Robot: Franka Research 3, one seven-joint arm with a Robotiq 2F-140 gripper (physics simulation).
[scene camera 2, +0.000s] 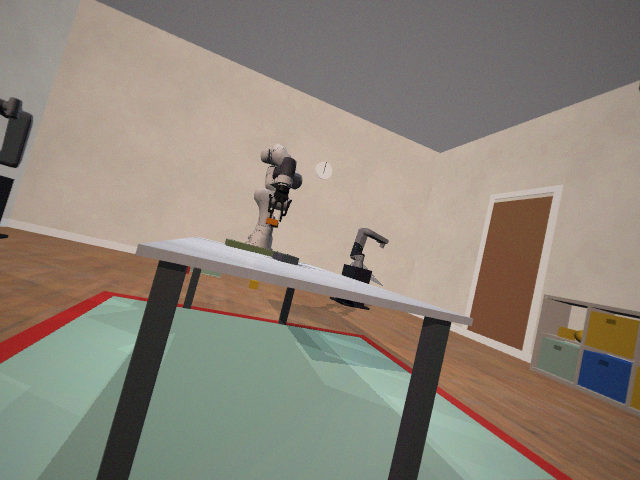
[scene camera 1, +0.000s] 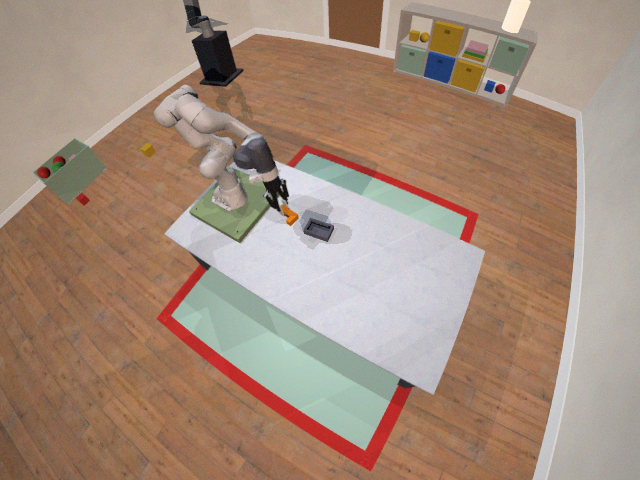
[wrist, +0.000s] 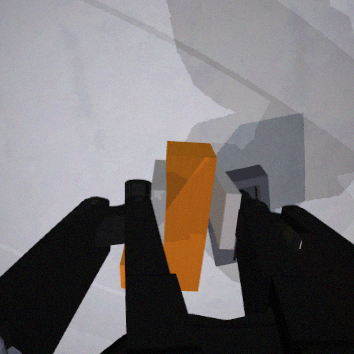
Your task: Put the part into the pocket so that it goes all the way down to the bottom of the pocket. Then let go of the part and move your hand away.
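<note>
The part is an orange L-shaped block [scene camera 1: 292,215] [scene camera 2: 271,222] [wrist: 187,225]. My gripper [scene camera 1: 282,206] [scene camera 2: 276,217] [wrist: 185,180] is shut on it, with one pad on each side of one arm of the block. The part is held above the table, as scene camera 2 shows. The pocket is in a dark grey open box [scene camera 1: 318,236] [scene camera 2: 285,257] [wrist: 264,180] on the table, to the right of the part in scene camera 1. In the wrist view the right finger and pad hide much of the box. The part is apart from the box.
The white table [scene camera 1: 361,289] [scene camera 2: 232,266] carries the box and the green base plate [scene camera 1: 238,235] [scene camera 2: 242,246] under the arm. The plate lies on the far side of the part from the box. Shadows fall around the box.
</note>
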